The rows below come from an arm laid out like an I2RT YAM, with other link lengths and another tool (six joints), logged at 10 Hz.
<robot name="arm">
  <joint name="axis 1" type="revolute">
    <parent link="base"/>
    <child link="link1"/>
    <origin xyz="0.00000 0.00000 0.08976"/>
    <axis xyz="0 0 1"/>
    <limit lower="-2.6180" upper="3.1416"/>
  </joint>
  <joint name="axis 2" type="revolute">
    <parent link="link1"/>
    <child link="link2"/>
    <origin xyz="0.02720 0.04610 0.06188" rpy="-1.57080 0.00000 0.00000"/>
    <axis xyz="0 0 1"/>
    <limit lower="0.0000" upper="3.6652"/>
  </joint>
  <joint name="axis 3" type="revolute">
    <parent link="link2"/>
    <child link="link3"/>
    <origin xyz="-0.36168 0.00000 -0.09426" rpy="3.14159 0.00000 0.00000"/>
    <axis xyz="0 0 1"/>
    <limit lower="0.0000" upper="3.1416"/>
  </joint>
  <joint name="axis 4" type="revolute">
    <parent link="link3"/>
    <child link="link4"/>
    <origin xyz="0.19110 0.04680 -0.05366"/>
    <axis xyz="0 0 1"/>
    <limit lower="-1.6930" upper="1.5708"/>
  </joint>
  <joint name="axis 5" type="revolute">
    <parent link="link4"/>
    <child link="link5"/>
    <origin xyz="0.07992 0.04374 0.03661" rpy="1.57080 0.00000 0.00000"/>
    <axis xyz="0 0 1"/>
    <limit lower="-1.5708" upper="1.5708"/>
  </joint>
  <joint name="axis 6" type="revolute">
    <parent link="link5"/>
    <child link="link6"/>
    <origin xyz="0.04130 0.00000 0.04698" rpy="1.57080 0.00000 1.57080"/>
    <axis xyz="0 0 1"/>
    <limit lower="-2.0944" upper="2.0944"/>
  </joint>
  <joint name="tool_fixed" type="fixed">
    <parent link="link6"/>
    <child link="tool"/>
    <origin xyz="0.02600 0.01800 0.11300" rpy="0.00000 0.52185 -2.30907"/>
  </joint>
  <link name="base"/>
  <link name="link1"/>
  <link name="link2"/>
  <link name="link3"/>
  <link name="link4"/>
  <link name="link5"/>
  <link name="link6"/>
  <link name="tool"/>
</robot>
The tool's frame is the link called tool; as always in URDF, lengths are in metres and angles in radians.
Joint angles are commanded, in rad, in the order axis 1, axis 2, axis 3, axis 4, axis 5, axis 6. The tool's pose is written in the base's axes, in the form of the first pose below.
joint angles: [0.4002 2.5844 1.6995 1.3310 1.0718 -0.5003]
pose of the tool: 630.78, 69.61, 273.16; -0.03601, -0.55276, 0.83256; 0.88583, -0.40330, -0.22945; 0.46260, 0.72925, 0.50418
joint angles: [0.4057 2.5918 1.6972 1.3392 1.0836 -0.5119]
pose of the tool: 629.26, 71.99, 268.74; -0.02435, -0.54782, 0.83624; 0.88812, -0.39588, -0.23348; 0.45896, 0.73700, 0.49618
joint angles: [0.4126 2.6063 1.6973 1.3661 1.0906 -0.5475]
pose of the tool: 627.83, 75.55, 263.95; -0.01271, -0.54091, 0.84098; 0.89656, -0.37856, -0.22994; 0.44274, 0.75107, 0.48977
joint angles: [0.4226 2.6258 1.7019 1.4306 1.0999 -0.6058]
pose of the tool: 624.41, 80.18, 262.00; -0.00567, -0.54919, 0.83568; 0.90473, -0.35879, -0.22964; 0.42595, 0.75476, 0.49890
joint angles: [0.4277 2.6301 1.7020 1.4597 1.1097 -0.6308]
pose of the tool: 621.55, 81.81, 262.61; 0.00061, -0.55566, 0.83141; 0.90619, -0.35126, -0.23543; 0.42286, 0.75356, 0.50332
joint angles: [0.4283 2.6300 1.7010 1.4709 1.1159 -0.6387]
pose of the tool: 620.07, 81.27, 263.31; 0.00530, -0.56009, 0.82841; 0.90554, -0.34875, -0.24158; 0.42422, 0.75145, 0.50534
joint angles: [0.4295 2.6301 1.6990 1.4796 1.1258 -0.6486]
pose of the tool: 618.24, 80.80, 263.13; 0.01505, -0.56134, 0.82745; 0.90530, -0.34369, -0.24963; 0.42451, 0.75284, 0.50301
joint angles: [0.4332 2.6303 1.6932 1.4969 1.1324 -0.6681]
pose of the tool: 615.71, 81.80, 263.30; 0.02255, -0.56028, 0.82800; 0.90768, -0.33568, -0.25187; 0.41906, 0.75723, 0.50099
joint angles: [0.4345 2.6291 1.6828 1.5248 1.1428 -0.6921]
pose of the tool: 611.90, 80.50, 263.94; 0.03492, -0.56334, 0.82549; 0.90894, -0.32548, -0.26056; 0.41546, 0.75942, 0.50068
